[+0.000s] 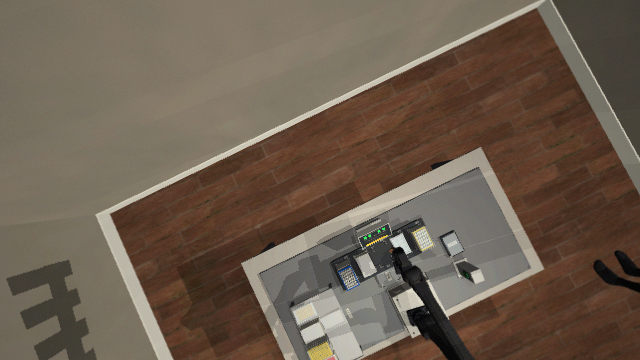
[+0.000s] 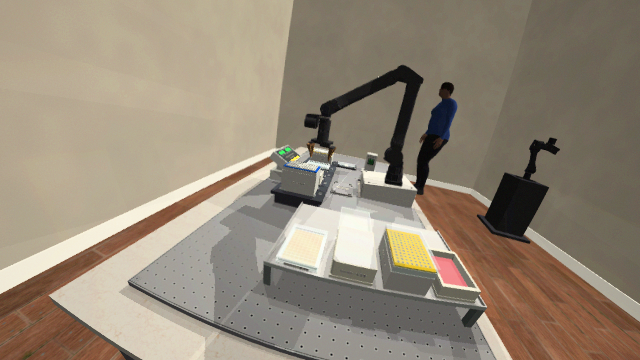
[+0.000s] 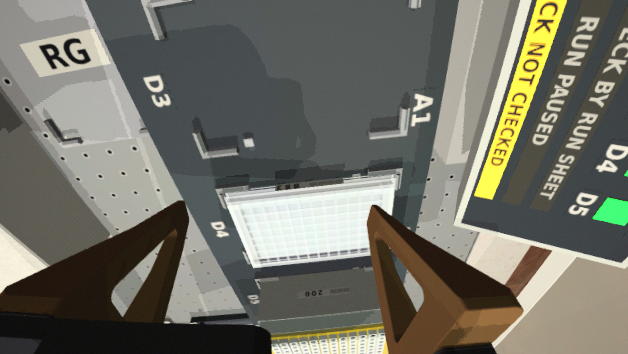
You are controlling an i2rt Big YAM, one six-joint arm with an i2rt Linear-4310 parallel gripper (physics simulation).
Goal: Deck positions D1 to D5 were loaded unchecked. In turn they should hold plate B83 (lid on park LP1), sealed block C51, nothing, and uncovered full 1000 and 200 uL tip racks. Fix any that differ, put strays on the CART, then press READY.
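Places are measured from the arm's base along level axes (x back, y left, z down), in metres.
Pixels of known places: gripper, fingertip midpoint: (image 2: 319, 159) (image 3: 279, 212); arm's base at its link origin: (image 1: 418, 315) (image 2: 393, 181).
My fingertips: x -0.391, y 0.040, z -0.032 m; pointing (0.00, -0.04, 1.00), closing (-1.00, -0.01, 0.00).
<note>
For each thing: its top centre in the pictures, then the offset to it from my fingertips. "spot": a spot on its surface instead.
- flat plate at its top centre: (image 3: 315, 232) (image 2: 318, 163) (image 1: 401, 245) dx -0.027, dy -0.070, dz +0.045 m
- pale block at its top centre: (image 1: 366, 265) dx +0.015, dy +0.175, dz +0.018 m
- blue-rimmed tip rack at its top centre: (image 2: 302, 165) (image 1: 348, 278) dx +0.035, dy +0.297, dz -0.038 m
- panel at a spot on its surface: (image 3: 555, 220) spot: dx -0.157, dy +0.002, dz -0.009 m
- peach-welled plate at its top centre: (image 2: 304, 242) (image 1: 304, 313) dx +0.196, dy +0.614, dz +0.034 m
- white box at its top centre: (image 2: 356, 244) (image 1: 312, 333) dx +0.302, dy +0.597, dz +0.009 m
- yellow rack at its top centre: (image 2: 410, 244) (image 1: 320, 354) dx +0.409, dy +0.579, dz -0.019 m
- pink-filled trough at its top centre: (image 2: 450, 266) dx +0.515, dy +0.561, dz +0.020 m
- flat item at its top centre: (image 1: 453, 244) dx +0.075, dy -0.403, dz +0.093 m
- small green-screen device at its top centre: (image 2: 372, 154) (image 1: 477, 276) dx +0.239, dy -0.421, dz -0.019 m
My gripper (image 1: 394, 252) (image 2: 321, 156) (image 3: 279, 212) is open and empty, above the deck near D3 and D4. A flat plate (image 1: 400, 243) (image 3: 310, 225) with a clear top sits on D4; its end label is too small to read surely. A grey, yellow-rimmed rack (image 1: 423, 239) (image 3: 285, 295) marked 200 is on D5; whether it is covered is unclear. D3 (image 3: 330, 90) is bare. A pale block (image 1: 365, 264) is on D2. A blue-rimmed tip rack (image 1: 349, 278) (image 2: 301, 172) is on D1. The panel (image 1: 374, 236) (image 3: 555, 220) shows yellow DECK NOT CHECKED and green D5.
A raised white shelf (image 1: 345, 342) (image 2: 277, 254) holds a peach-welled plate (image 2: 303, 246), a white box (image 2: 354, 252), a yellow rack (image 2: 410, 250) and a pink-filled trough (image 2: 454, 274). A flat item (image 1: 452, 243) and a small green-screen device (image 1: 470, 272) (image 2: 370, 161) stand beyond D5. A person (image 2: 441, 120) stands behind.
</note>
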